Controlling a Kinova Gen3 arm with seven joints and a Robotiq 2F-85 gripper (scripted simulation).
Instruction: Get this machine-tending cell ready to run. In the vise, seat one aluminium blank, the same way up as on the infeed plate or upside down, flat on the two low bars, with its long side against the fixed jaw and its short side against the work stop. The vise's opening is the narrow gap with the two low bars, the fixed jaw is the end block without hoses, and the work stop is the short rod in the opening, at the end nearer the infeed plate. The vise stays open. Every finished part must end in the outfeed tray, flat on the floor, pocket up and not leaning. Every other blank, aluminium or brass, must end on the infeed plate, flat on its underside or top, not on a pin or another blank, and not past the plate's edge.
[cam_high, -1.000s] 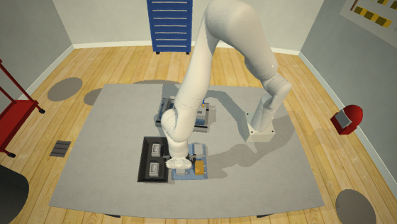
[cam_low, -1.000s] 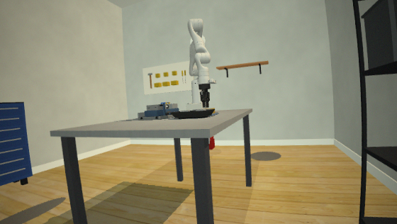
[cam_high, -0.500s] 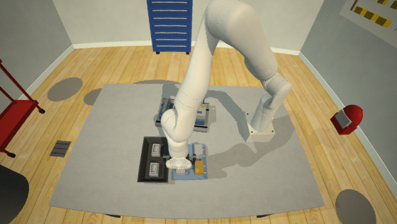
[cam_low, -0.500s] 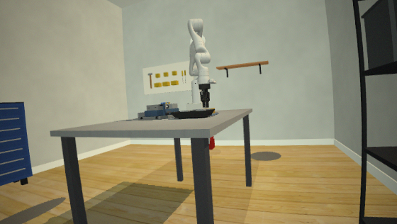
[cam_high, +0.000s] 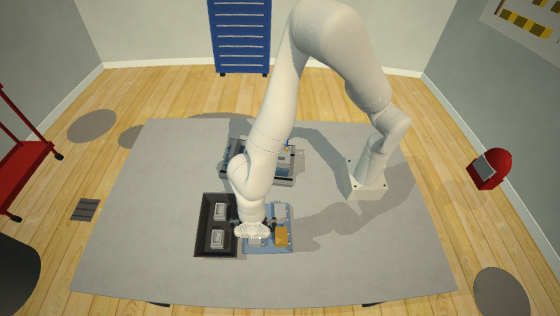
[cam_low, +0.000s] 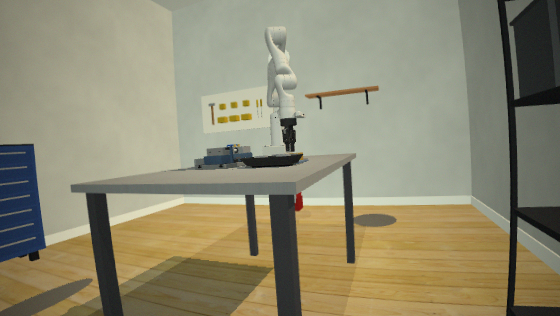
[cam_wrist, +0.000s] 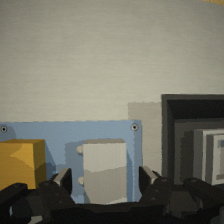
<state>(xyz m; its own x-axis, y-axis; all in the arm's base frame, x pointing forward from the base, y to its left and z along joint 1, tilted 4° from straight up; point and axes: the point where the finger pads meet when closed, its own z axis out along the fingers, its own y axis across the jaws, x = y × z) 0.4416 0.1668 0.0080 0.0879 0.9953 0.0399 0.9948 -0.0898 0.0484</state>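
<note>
Right now the brass blank is 90 mm behind my hand, 10 mm to the left of it and 40 mm below it. The rest, counted from my hand: hose block: 130 mm behind, 300 mm to the right, 10 mm above; vise: 40 mm behind, 330 mm to the right, 30 mm below.
</note>
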